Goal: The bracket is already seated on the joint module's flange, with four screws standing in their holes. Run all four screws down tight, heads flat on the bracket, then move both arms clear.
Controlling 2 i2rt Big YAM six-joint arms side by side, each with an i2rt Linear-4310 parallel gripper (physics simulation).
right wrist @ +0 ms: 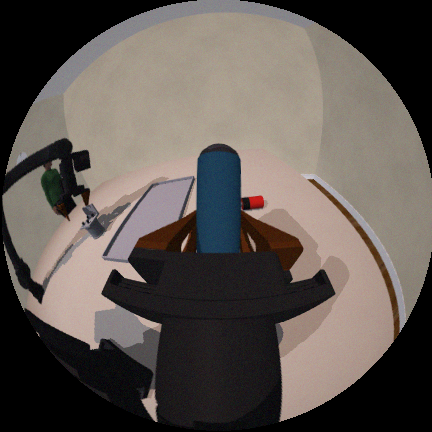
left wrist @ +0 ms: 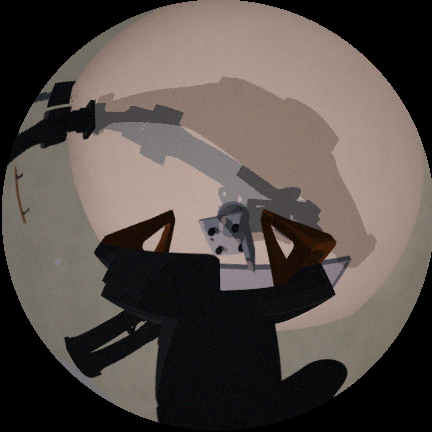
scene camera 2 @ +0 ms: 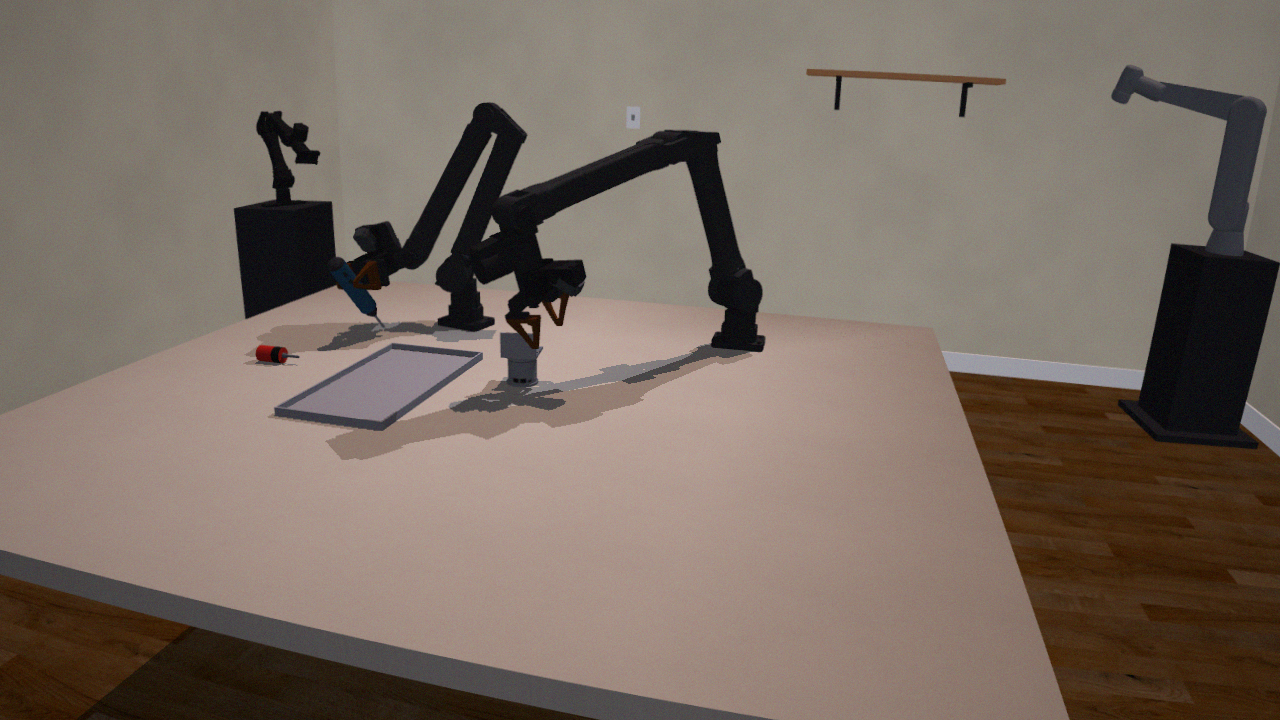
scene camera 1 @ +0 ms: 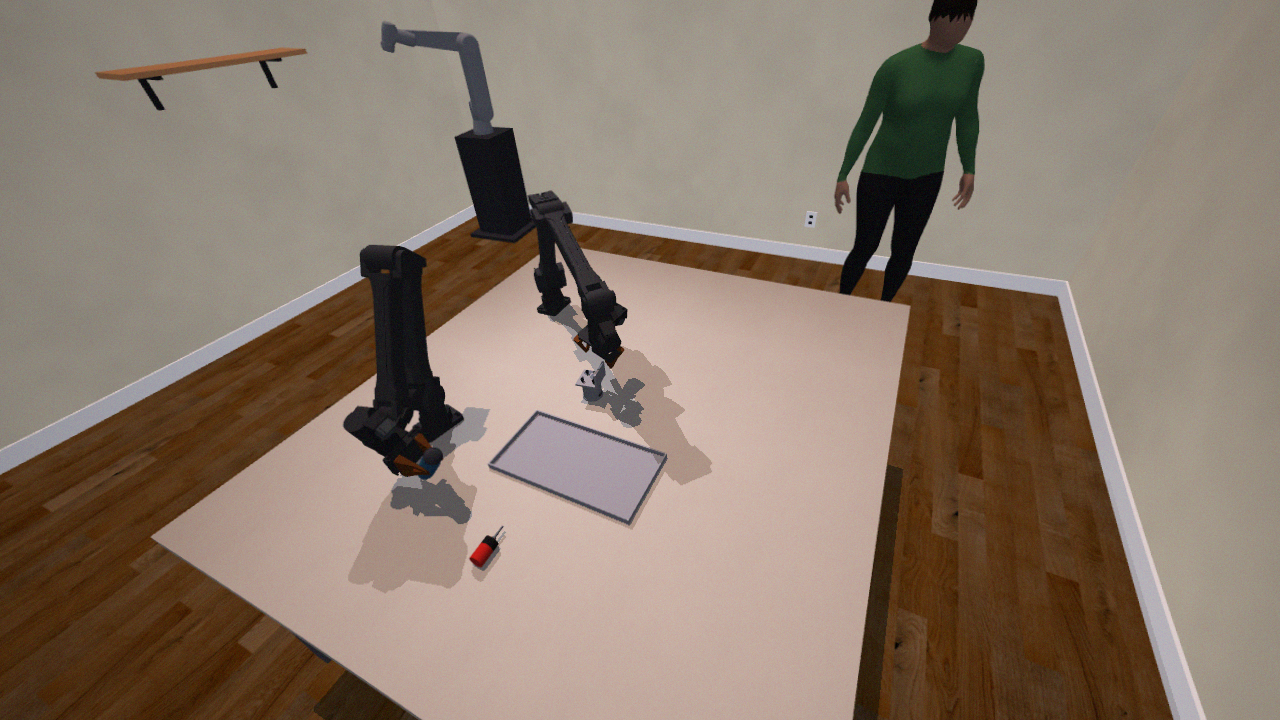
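Seen in the pictures: left gripper, between the fingertips: (right wrist: 78, 214) (left wrist: 217, 214) (scene camera 2: 547, 337) (scene camera 1: 599, 359); right gripper, between the fingertips: (right wrist: 217, 214) (scene camera 2: 345, 285) (scene camera 1: 435, 465); left arm's base, origin of its link: (left wrist: 89, 119) (scene camera 2: 738, 344) (scene camera 1: 554, 306); right arm's base, origin of its link: (right wrist: 122, 369) (scene camera 2: 466, 324) (scene camera 1: 439, 424).
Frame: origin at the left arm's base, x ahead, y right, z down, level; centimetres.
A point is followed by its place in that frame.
The grey bracket (scene camera 1: 587, 382) @(z -6.5, x 39.3, y 40.9 cm) (scene camera 2: 517, 345) @(z -8.7, x 42.8, y 38.7 cm) (left wrist: 224, 241) @(z -6.6, x 38.8, y 39.9 cm) sits on the round joint module (scene camera 2: 522, 370) @(z -3.4, x 42.0, y 38.1 cm) (left wrist: 231, 207) @(z -2.2, x 39.8, y 36.2 cm) (right wrist: 95, 229) @(z -3.0, x 38.0, y 41.6 cm), its upright plate at one side. Several dark screw heads (left wrist: 235, 228) @(z -7.4, x 40.9, y 37.1 cm) show on its flat plate in the left wrist view; how deep they sit I cannot tell. My left gripper (scene camera 1: 597, 350) @(z -10.0, x 39.7, y 33.6 cm) (scene camera 2: 547, 334) @(z -10.0, x 39.7, y 33.6 cm) (left wrist: 217, 214) @(z -10.0, x 39.7, y 33.6 cm) is open and empty, tilted, close above the bracket. My right gripper (scene camera 1: 414, 455) @(z -13.5, x 25.6, y 86.3 cm) (right wrist: 217, 214) @(z -13.5, x 25.6, y 86.3 cm) is shut on the blue screwdriver (scene camera 1: 429, 462) @(z -18.6, x 28.2, y 88.8 cm) (scene camera 2: 354, 288) @(z -12.6, x 24.6, y 84.6 cm) (right wrist: 218, 195) @(z -16.9, x 23.7, y 86.7 cm), which slants tip down over the table, well away from the bracket.
A shallow grey tray (scene camera 1: 560, 494) @(z -1.0, x 50.3, y 74.9 cm) (scene camera 2: 331, 419) @(z -0.8, x 69.6, y 63.4 cm) (right wrist: 115, 259) @(z -1.0, x 27.7, y 58.8 cm) lies on the table between the bracket and the red screwdriver (scene camera 1: 483, 550) @(z -3.2, x 43.7, y 95.2 cm) (scene camera 2: 271, 354) @(z -2.2, x 44.7, y 93.5 cm) (right wrist: 253, 202) @(z -2.6, x 41.5, y 94.9 cm), which lies on its side. A person in green (scene camera 1: 926, 116) stands beyond the table.
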